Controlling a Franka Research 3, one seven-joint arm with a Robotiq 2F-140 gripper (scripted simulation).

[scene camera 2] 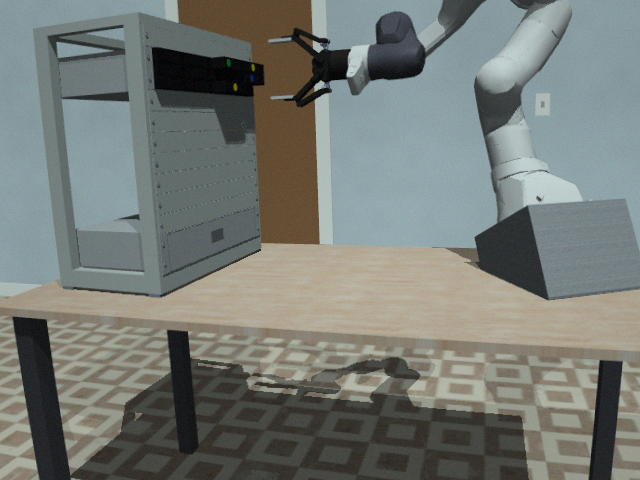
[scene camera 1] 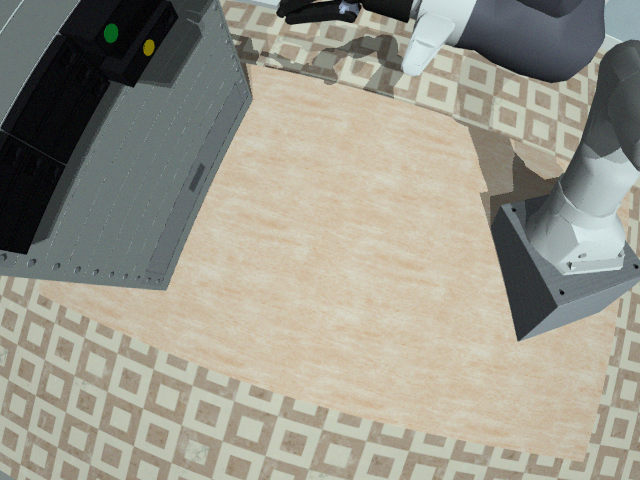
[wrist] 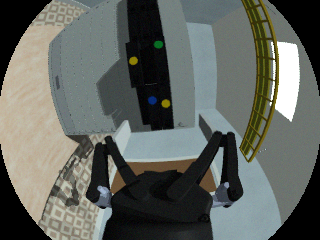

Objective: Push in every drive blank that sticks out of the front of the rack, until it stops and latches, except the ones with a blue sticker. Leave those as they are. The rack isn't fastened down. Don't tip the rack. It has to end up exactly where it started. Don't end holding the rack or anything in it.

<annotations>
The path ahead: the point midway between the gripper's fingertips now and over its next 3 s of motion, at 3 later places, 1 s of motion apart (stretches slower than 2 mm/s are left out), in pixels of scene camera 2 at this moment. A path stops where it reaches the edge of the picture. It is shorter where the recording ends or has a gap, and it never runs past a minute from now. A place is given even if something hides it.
My gripper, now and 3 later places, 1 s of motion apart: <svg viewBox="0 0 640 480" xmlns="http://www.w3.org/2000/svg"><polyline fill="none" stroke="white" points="271,70 263,70 255,86 240,88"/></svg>
</annotations>
